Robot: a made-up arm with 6 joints. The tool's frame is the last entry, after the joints. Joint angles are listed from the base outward. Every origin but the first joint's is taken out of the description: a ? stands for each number. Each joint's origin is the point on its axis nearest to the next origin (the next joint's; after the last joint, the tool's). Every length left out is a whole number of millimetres.
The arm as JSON. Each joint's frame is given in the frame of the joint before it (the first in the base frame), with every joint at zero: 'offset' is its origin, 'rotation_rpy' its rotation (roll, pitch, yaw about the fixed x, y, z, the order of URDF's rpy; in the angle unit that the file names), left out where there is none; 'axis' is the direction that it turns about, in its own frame. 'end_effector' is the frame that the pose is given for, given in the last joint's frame.
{
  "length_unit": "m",
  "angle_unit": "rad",
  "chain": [
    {
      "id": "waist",
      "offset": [
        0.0,
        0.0,
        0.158
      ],
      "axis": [
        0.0,
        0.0,
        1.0
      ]
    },
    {
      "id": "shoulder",
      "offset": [
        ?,
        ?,
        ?
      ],
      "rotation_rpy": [
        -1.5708,
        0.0,
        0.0
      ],
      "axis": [
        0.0,
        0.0,
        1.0
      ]
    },
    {
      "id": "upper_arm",
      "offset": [
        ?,
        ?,
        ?
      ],
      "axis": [
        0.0,
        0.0,
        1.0
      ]
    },
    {
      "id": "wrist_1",
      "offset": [
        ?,
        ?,
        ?
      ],
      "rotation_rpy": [
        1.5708,
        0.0,
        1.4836
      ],
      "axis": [
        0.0,
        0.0,
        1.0
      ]
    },
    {
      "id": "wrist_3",
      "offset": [
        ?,
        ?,
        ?
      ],
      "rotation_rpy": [
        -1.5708,
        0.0,
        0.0
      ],
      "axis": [
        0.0,
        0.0,
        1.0
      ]
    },
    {
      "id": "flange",
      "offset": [
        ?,
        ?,
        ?
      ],
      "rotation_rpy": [
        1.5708,
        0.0,
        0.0
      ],
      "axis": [
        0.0,
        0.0,
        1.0
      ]
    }
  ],
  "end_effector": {
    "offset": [
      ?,
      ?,
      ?
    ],
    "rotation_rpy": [
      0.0,
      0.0,
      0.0
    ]
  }
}
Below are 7 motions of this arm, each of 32 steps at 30 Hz.
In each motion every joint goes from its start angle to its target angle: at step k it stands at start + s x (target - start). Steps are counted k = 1, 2, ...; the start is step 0. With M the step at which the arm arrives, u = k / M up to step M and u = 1 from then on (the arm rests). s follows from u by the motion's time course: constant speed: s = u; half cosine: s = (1 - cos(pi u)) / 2; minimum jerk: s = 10 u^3 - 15 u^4 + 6 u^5.
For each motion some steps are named. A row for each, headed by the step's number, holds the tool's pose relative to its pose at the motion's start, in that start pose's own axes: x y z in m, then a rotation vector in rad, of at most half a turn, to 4 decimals.
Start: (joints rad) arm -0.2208 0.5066 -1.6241 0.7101 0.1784 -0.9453
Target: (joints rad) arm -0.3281 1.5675 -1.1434 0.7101 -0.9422 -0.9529
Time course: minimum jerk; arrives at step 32
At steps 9, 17, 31, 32:
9: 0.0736 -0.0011 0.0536 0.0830 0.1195 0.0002
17: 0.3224 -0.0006 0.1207 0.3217 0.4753 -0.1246
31: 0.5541 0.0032 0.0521 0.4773 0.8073 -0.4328
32: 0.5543 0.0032 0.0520 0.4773 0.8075 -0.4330

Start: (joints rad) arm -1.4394 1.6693 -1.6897 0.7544 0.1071 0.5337
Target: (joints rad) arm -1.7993 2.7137 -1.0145 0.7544 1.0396 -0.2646
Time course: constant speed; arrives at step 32
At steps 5, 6, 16, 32:
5: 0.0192 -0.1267 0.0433 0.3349 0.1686 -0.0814
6: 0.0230 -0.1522 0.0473 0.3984 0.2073 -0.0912
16: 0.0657 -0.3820 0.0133 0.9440 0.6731 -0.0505
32: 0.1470 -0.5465 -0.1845 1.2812 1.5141 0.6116

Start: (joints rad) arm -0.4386 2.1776 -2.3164 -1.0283 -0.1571 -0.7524
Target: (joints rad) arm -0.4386 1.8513 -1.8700 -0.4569 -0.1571 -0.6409
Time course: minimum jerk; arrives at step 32
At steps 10, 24, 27, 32:
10: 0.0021 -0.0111 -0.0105 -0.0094 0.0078 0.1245
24: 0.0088 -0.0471 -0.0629 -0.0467 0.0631 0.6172
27: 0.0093 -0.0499 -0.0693 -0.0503 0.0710 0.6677
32: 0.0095 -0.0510 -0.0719 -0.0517 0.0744 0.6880

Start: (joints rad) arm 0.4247 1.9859 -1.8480 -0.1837 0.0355 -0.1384
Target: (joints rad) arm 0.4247 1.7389 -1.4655 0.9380 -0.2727 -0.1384
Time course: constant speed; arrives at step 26
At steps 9, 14, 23, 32:
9: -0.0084 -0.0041 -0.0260 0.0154 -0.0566 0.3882
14: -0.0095 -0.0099 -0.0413 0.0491 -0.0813 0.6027
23: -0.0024 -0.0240 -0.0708 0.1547 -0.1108 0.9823
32: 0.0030 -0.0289 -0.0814 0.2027 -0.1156 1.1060

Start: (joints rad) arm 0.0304 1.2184 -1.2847 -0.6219 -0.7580 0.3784
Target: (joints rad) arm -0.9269 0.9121 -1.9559 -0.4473 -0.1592 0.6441
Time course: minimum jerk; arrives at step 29
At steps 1, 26, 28, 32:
1: -0.0001 -0.0001 0.0000 0.0004 0.0000 -0.0002
26: -0.2904 -0.0102 -0.0562 0.7724 -0.2534 -0.6372
28: -0.2922 -0.0076 -0.0559 0.7761 -0.2571 -0.6432
32: -0.2923 -0.0075 -0.0559 0.7762 -0.2572 -0.6435

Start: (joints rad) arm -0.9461 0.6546 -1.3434 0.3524 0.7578 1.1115
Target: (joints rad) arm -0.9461 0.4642 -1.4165 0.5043 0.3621 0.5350
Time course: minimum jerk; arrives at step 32
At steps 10, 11, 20, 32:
10: 0.0009 0.0153 -0.0170 -0.1159 -0.0296 -0.0944
11: 0.0011 0.0191 -0.0217 -0.1447 -0.0390 -0.1179
20: 0.0040 0.0550 -0.0798 -0.4431 -0.1882 -0.3634
32: 0.0060 0.0697 -0.1172 -0.5905 -0.3056 -0.4846

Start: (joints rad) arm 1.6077 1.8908 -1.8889 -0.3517 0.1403 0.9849
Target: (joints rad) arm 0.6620 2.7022 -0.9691 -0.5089 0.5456 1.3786
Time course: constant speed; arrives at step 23
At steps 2, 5, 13, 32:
2: 0.0285 -0.0757 0.0241 0.1869 0.0883 0.0236
5: 0.0707 -0.1929 0.0339 0.4686 0.2148 0.0819
13: 0.1867 -0.4558 -0.0772 1.1969 0.5397 0.3536
32: 0.3285 -0.5452 -0.3394 1.9476 1.0235 0.8753

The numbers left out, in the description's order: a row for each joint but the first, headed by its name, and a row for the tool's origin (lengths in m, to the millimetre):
shoulder: 0.0 0.0 0.0
upper_arm: -0.341 -0.047 0.0
wrist_1: 0.221 -0.039 0.0
wrist_3: 0.0 0.0 0.0
flange: 0.0 -0.132 0.0
tool: 0.0 0.0 0.0

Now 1 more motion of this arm.
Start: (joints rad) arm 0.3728 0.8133 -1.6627 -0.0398 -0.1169 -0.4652
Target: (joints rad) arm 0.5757 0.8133 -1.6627 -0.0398 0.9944 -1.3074
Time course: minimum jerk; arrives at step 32
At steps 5, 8, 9, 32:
5: 0.0039 0.0019 -0.0001 -0.0179 0.0278 -0.0199
8: 0.0136 0.0067 -0.0009 -0.0658 0.0945 -0.0694
9: 0.0182 0.0091 -0.0016 -0.0908 0.1255 -0.0936
32: 0.1009 0.0616 -0.0735 -0.9922 0.5628 -0.6493

